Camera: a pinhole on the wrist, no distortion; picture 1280 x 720 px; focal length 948.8 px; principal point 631.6 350.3 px. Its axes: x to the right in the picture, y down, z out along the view. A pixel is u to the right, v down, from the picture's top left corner.
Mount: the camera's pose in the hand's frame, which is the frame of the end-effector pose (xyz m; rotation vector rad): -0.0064 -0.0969 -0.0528 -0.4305 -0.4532 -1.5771
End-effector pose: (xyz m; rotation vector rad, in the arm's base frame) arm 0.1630 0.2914 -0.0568 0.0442 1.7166 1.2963
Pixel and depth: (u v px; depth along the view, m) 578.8 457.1 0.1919
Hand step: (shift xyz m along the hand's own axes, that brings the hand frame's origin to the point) 0.0158 0.0131 0.1047
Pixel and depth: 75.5 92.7 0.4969
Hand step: -0.1255 0.4195 0.2099
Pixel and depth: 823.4 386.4 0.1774
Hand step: -0.0015 -0.0333 0.1167
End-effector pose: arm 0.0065 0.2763 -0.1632 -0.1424 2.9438 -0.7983
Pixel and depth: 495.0 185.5 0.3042
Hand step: -0.0567 0.1041 0.1802
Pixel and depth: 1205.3 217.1 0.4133
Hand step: -0.0774 -0.0862 0.4283
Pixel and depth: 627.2 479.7 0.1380
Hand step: 0.0125 -0.0239 0.0643
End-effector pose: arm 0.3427 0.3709 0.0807 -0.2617 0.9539 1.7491
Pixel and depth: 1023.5 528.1 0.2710
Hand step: 0.0385 -0.0499 0.2376
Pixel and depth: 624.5 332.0 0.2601
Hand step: -0.0112 0.0431 0.1664
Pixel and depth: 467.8 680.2 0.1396
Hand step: 0.0434 -0.0045 0.0540
